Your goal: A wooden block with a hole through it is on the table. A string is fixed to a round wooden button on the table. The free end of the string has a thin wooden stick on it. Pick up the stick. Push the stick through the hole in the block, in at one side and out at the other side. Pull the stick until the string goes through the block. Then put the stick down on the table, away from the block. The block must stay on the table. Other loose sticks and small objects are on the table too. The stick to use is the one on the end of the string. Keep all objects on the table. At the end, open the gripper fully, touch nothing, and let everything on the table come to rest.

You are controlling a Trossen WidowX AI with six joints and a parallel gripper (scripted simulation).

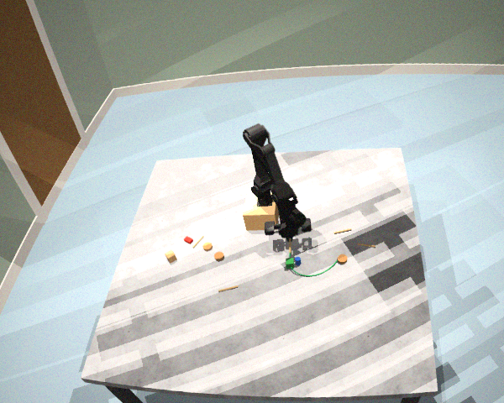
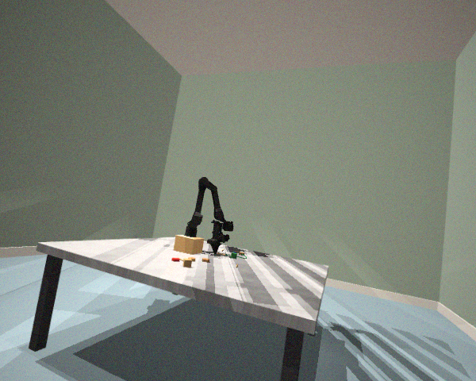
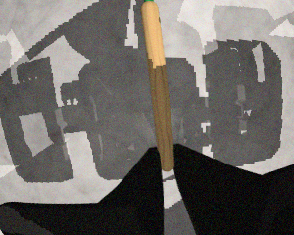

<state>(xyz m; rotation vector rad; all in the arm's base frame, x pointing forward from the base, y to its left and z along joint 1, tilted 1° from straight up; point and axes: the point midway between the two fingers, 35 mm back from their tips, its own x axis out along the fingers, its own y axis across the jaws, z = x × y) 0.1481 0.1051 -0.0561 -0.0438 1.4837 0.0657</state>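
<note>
The thin wooden stick lies 50 mm ahead of my gripper tip and 10 mm above it. Also, from my gripper tip: green cube 130 mm ahead, 20 mm above, 10 mm to the left; then blue cylinder 120 mm ahead, 40 mm to the left, 20 mm above; then round wooden button 220 mm to the left, 110 mm ahead, 10 mm above.
</note>
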